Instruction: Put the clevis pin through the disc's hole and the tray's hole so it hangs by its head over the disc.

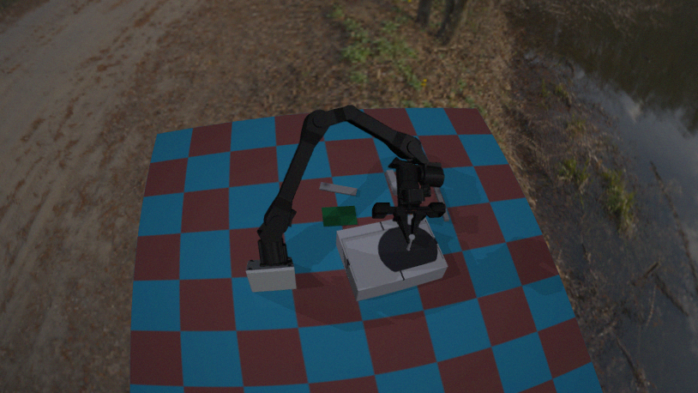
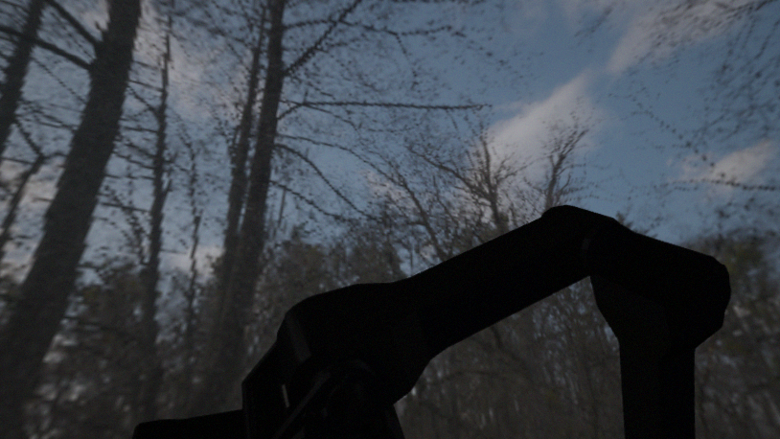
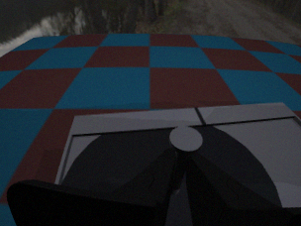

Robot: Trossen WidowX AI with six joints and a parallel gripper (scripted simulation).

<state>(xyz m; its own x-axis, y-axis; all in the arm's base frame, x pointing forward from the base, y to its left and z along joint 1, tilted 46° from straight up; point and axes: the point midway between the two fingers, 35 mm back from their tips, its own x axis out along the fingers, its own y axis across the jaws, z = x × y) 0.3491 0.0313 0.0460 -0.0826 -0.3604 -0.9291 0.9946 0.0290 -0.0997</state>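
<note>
The dark round disc lies 30 mm below my gripper tip. The rest, counted from my gripper tip: steel tray (50 mm below, 40 mm behind); then flat green piece (170 mm to the left, 160 mm behind, 90 mm below); then steel clevis pin (10 mm below).
</note>
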